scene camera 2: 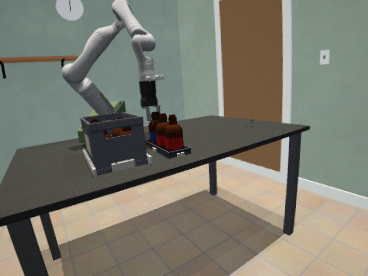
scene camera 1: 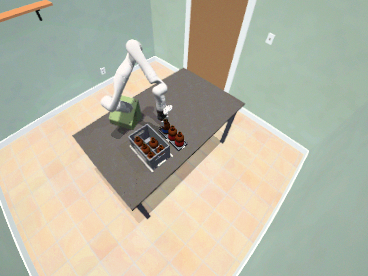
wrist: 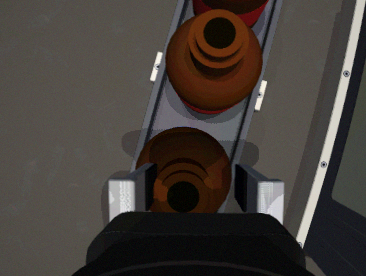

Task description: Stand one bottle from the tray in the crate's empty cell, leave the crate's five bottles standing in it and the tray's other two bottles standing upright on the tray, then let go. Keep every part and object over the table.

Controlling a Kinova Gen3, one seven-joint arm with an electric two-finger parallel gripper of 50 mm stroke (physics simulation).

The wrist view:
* my gripper: 195, 180
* red-labelled bottle: 213, 62
